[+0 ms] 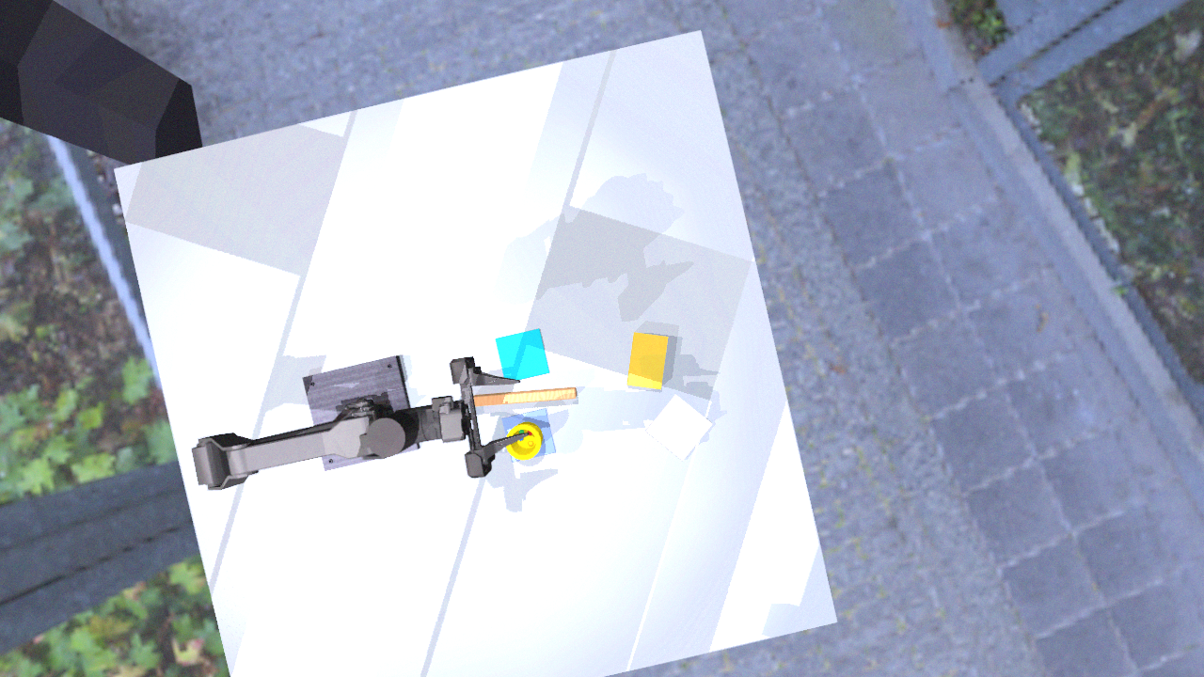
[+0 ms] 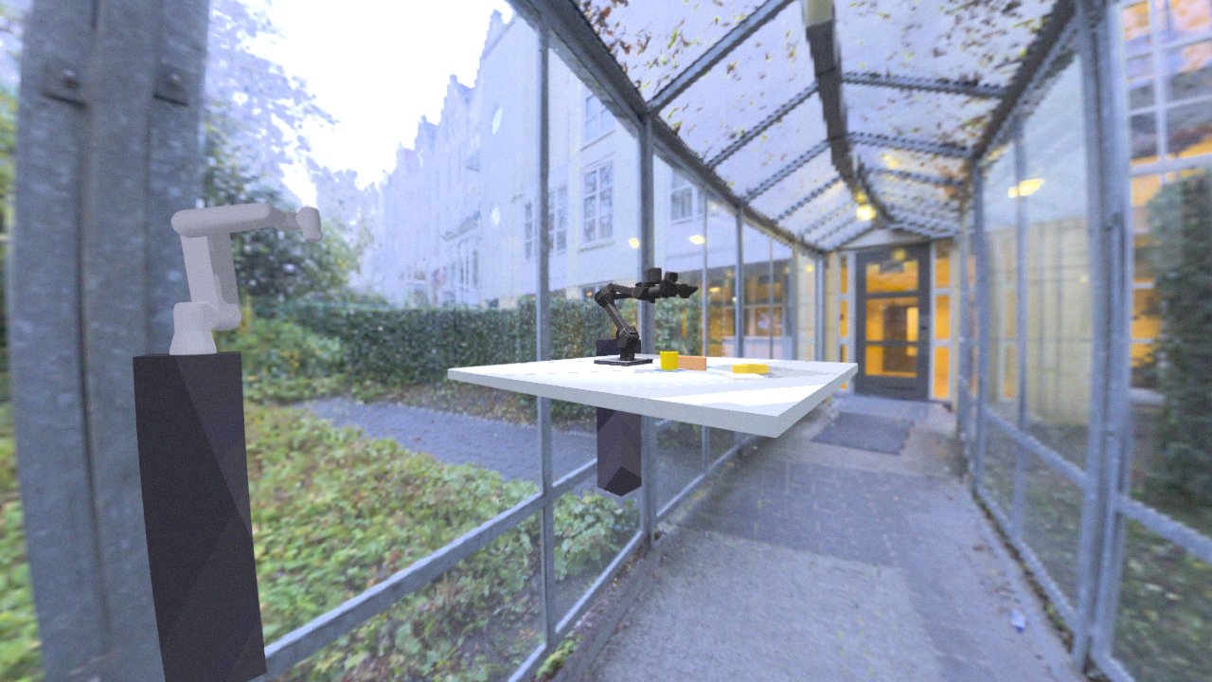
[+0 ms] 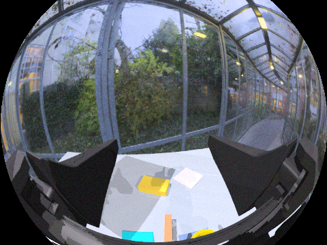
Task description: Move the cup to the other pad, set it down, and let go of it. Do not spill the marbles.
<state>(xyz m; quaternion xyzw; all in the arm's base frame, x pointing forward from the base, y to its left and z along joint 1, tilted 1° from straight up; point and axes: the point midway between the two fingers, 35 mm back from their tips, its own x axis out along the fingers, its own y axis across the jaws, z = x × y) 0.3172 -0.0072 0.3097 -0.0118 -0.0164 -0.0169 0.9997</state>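
The yellow cup is 290 mm below my gripper tip, 90 mm to the right of it and 60 mm behind it. Round my gripper tip: white square (320 mm below, 260 mm ahead, 130 mm to the right); then pale blue pad (340 mm below, 90 mm to the right, 50 mm behind); then yellow block (310 mm below, 220 mm ahead, 20 mm to the left).
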